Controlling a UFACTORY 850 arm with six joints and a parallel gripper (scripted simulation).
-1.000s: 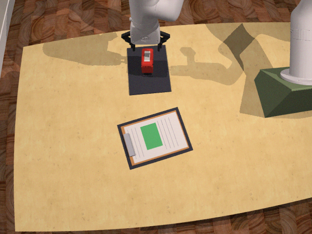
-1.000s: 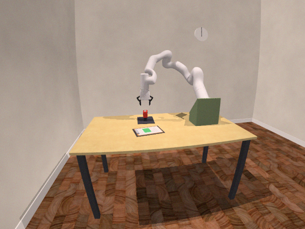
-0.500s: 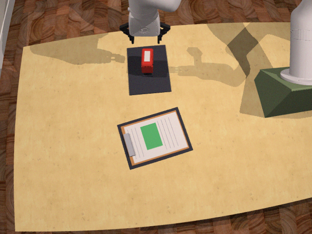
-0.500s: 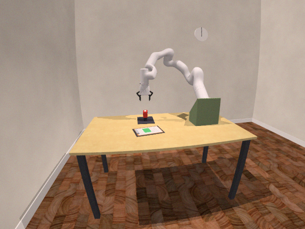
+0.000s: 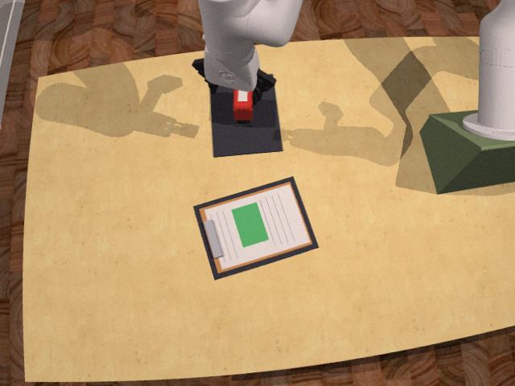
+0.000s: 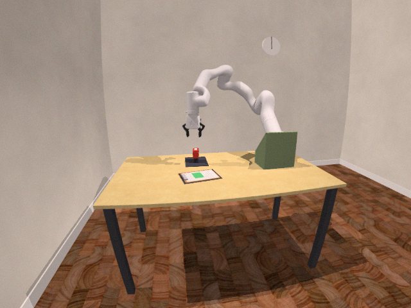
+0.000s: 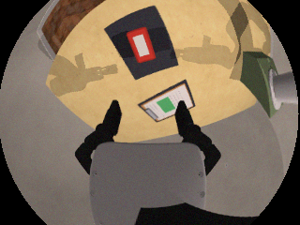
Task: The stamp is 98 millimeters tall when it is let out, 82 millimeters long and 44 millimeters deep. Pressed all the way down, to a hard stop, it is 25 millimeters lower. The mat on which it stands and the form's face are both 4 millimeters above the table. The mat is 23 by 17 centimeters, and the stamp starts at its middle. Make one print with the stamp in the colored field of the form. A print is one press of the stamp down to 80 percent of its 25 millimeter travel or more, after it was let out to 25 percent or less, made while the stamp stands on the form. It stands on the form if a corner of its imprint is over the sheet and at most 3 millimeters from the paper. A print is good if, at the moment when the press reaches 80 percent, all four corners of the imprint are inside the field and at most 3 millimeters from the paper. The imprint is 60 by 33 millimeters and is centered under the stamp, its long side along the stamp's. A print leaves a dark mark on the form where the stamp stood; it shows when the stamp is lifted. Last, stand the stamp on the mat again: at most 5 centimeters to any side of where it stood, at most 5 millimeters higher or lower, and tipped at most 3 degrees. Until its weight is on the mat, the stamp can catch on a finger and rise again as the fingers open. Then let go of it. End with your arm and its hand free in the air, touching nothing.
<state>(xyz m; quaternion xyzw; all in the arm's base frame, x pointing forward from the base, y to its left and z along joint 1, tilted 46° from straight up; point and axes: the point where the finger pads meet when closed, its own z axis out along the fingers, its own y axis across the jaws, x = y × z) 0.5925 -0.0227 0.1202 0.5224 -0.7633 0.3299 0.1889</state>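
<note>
Now: the red stamp 17 cm below my hand, 7 cm to the right of it and 2 cm behind it. Round my hand: mat: 22 cm below, 7 cm to the right, 2 cm behind; form: 23 cm to the left, 22 cm below, 1 cm behind.
</note>
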